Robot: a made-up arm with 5 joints.
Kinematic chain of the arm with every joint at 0, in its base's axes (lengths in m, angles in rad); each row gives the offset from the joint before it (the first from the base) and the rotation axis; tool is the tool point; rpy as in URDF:
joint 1: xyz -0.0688 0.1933 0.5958 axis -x
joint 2: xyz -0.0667 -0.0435 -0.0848 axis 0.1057 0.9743 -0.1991
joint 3: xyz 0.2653 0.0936 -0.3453 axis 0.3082 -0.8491 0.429
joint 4: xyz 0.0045 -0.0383 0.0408 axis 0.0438 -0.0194 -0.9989
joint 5: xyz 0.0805 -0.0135 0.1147 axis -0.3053 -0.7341 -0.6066
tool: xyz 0.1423 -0.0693 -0.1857 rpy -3.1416 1.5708 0
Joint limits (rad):
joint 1: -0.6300..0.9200
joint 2: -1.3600..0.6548
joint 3: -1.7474..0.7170
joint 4: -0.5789..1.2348
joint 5: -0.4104..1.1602
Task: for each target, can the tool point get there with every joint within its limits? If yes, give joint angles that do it. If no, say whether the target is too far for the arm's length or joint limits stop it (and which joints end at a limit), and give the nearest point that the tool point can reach.
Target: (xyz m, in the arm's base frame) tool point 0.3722 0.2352 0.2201
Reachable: yes | joints -0.3231 -0.1763 0.4365 0.5944 -0.2898
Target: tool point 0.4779 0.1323 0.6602
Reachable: yes | joints 0.5437 -0.8209 -0.4144 -0.0425 0.4676
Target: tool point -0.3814 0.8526 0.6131
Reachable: no: joint limits stop it (at a limit: joint 1, joint 2, joint 3, joint 4) | nearest point 0.0410 0.5350 0.6831 | short by 0.533 m
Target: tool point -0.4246 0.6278 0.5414
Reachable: no: joint limits stop it (at a limit: joint 1, joint 2, joint 3, joint 4, joint 5) | nearest point -0.2697 0.5285 0.1227 | short by 0.457 m
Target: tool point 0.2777 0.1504 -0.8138
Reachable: no: too far | nearest point 0.0715 0.1706 -0.1514 | short by 0.694 m
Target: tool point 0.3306 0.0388 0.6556
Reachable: yes | joints 0.3871 -1.0279 -0.5013 0.8598 0.0683
